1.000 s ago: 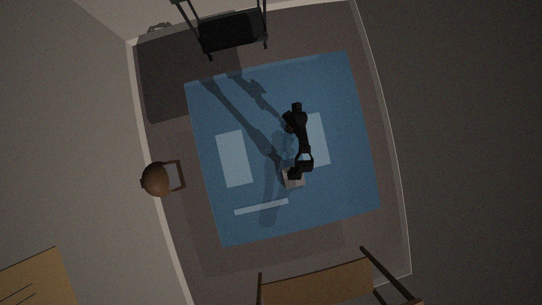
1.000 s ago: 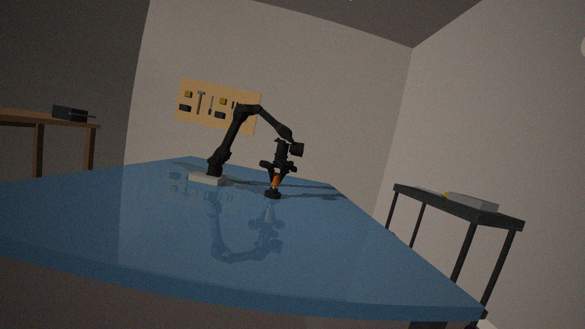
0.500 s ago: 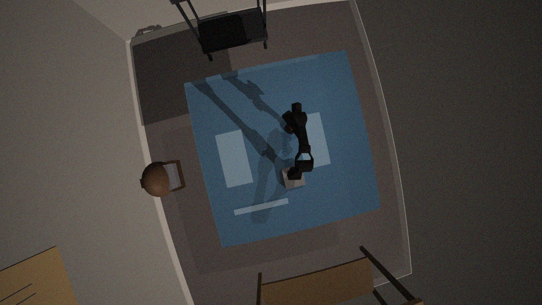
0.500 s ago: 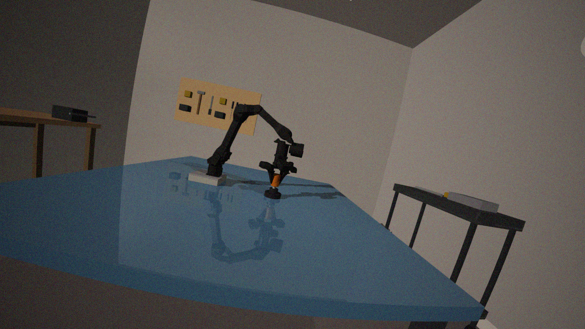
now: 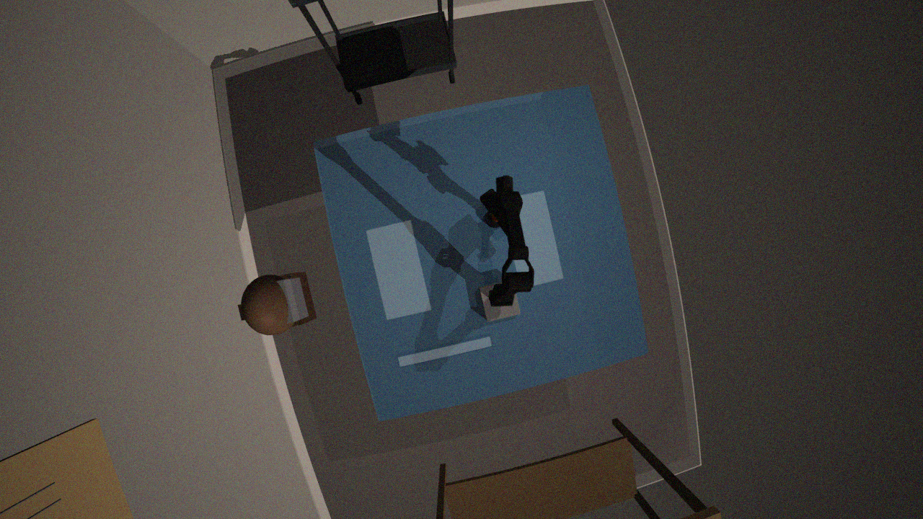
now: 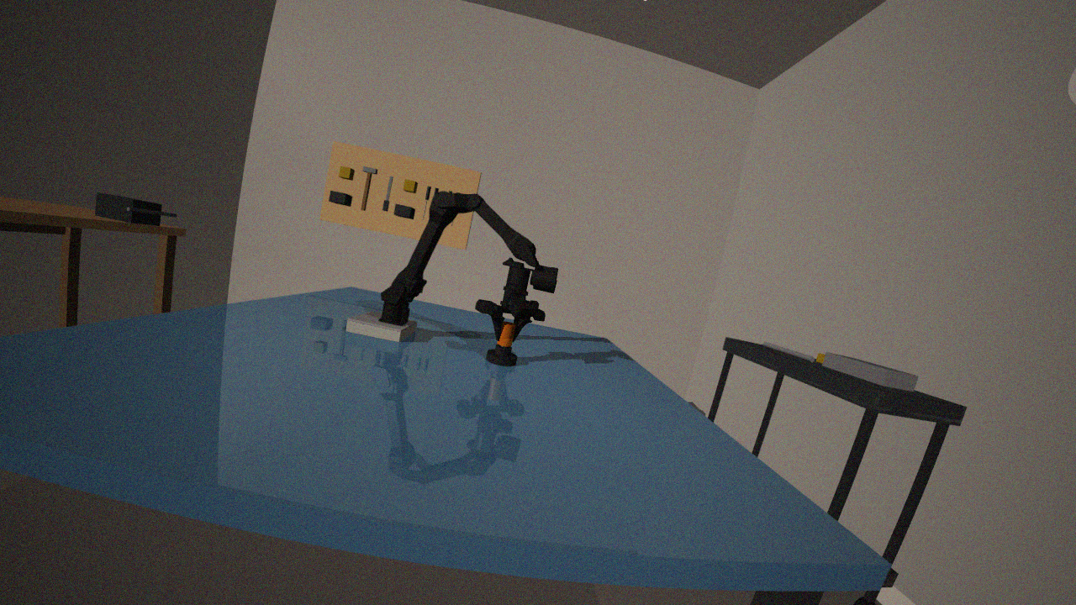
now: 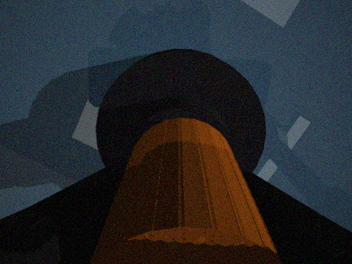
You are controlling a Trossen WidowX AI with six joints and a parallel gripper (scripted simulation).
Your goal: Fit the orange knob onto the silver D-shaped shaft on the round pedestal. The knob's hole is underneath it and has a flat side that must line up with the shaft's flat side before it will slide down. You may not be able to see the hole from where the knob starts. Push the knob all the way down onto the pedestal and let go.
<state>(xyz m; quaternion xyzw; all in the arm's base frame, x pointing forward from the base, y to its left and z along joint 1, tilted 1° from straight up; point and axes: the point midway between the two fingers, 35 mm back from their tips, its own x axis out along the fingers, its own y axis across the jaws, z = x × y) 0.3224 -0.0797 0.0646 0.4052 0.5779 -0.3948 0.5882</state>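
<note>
My gripper tip is now 30 mm below the orange knob. From my gripper tip the other things lie so: round dark pedestal 30 mm below.
</note>
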